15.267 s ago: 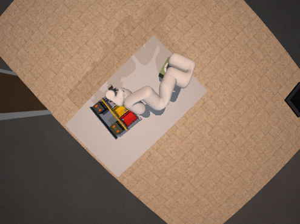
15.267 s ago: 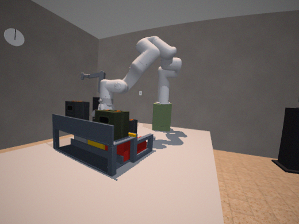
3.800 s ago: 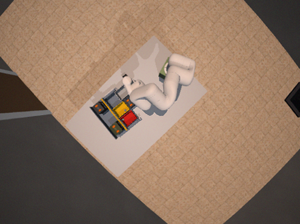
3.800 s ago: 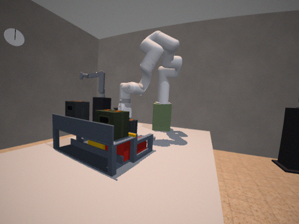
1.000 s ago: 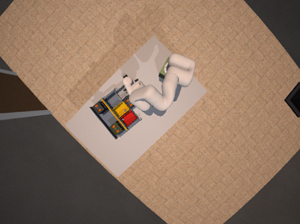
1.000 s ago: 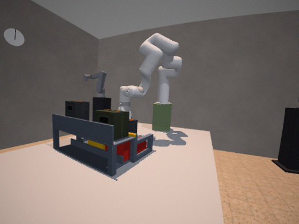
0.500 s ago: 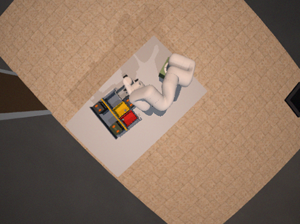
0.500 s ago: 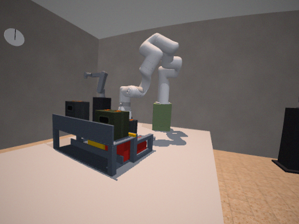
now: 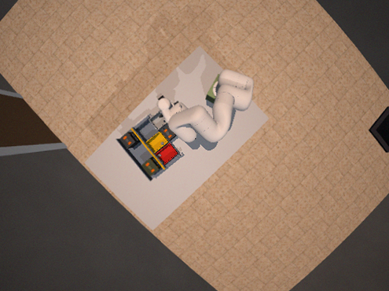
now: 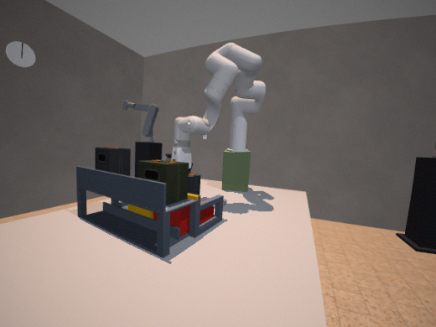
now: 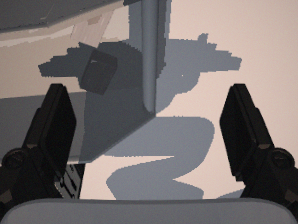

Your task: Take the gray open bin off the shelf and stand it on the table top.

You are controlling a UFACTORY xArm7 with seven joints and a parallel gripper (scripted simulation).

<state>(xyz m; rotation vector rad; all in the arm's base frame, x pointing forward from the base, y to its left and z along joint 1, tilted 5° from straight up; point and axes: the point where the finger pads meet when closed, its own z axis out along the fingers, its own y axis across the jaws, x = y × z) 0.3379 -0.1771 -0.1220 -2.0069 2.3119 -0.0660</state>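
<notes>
The gray open bin lies 8 cm ahead of my hand, 4 cm below it and 1 cm to the right of it. From my hand the other things lie so: red bin (27 cm ahead, 19 cm to the left, 4 cm below); yellow bin (26 cm ahead, 8 cm to the left, 4 cm below).
</notes>
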